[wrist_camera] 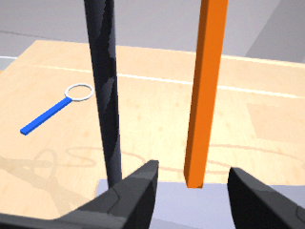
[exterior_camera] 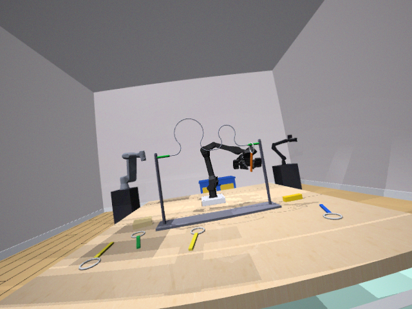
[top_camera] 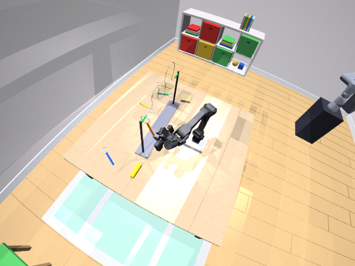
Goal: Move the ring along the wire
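Right now my gripper tip is 80 mm below the orange-handled ring and 50 mm short of it. From my gripper tip the other things lie so: blue-handled ring: 290 mm ahead, 220 mm to the left, 220 mm below; then yellow block: 220 mm to the left, 210 mm below, 20 mm ahead; then tan block: 680 mm to the right, 210 mm below, 40 mm ahead.
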